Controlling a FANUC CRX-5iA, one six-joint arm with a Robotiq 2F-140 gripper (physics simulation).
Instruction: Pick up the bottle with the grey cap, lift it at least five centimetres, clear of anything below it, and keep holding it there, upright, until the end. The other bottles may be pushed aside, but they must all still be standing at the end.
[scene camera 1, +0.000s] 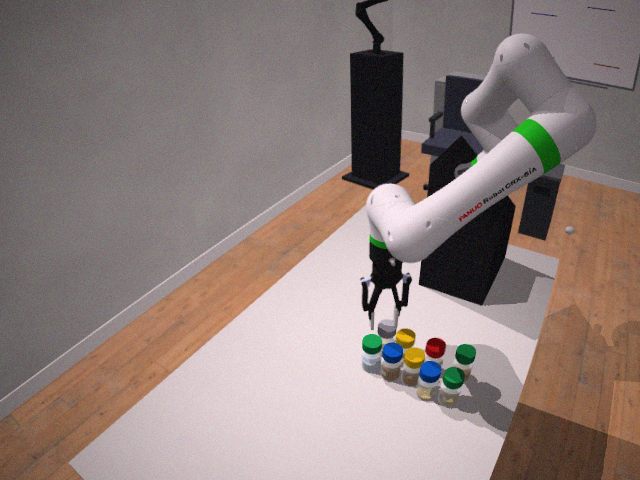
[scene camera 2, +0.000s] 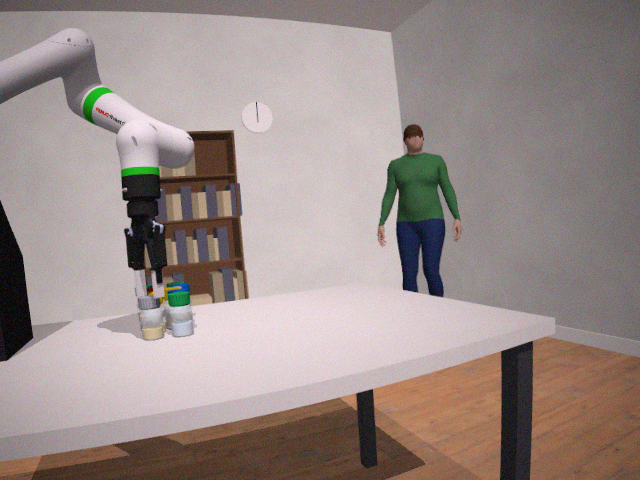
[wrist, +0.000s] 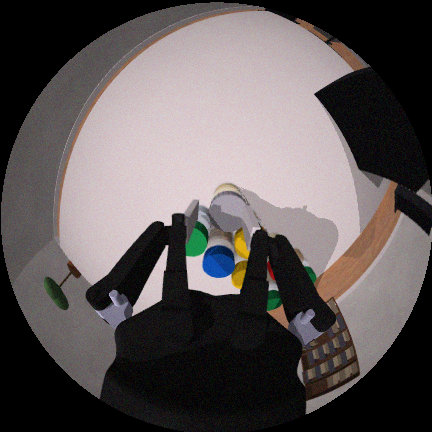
Path:
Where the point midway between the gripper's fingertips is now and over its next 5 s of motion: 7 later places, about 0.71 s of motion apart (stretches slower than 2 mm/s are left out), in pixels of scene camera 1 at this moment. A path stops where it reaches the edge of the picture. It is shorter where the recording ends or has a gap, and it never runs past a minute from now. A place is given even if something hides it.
My gripper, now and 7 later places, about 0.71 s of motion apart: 383, 325; 386, 318; 387, 324; 387, 321; 388, 324; 388, 334; 387, 338; 387, 333

